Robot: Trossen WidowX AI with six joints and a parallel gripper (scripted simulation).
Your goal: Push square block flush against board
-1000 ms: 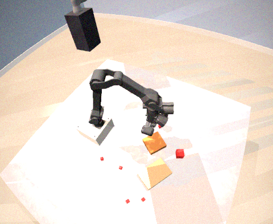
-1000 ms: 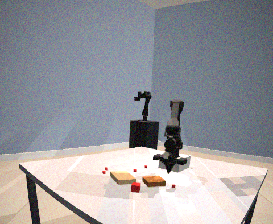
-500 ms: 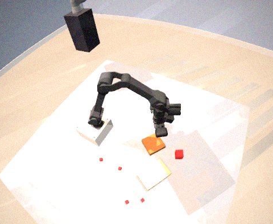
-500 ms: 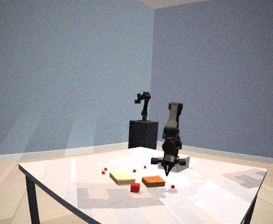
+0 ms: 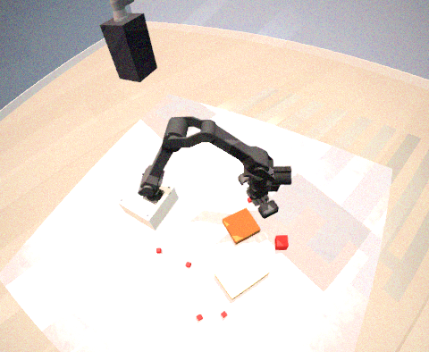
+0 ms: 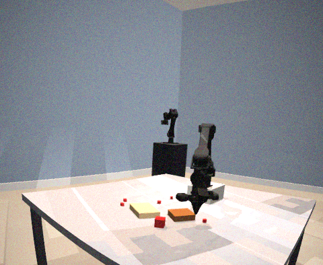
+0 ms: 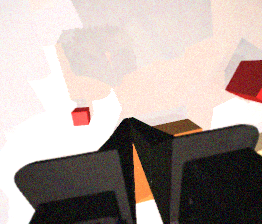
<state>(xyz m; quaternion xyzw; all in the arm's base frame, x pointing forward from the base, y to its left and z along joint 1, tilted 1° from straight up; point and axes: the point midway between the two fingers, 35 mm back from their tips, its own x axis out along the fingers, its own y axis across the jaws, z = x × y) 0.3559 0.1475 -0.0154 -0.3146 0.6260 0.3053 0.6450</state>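
Right now my gripper tip is 9 cm to the left of the orange square block, 3 cm above it and 2 cm past it. Also, from my gripper tip: pale cream board 25 cm to the right, 5 cm ahead, 3 cm below; then red cube 14 cm ahead, 9 cm to the right, 3 cm below.
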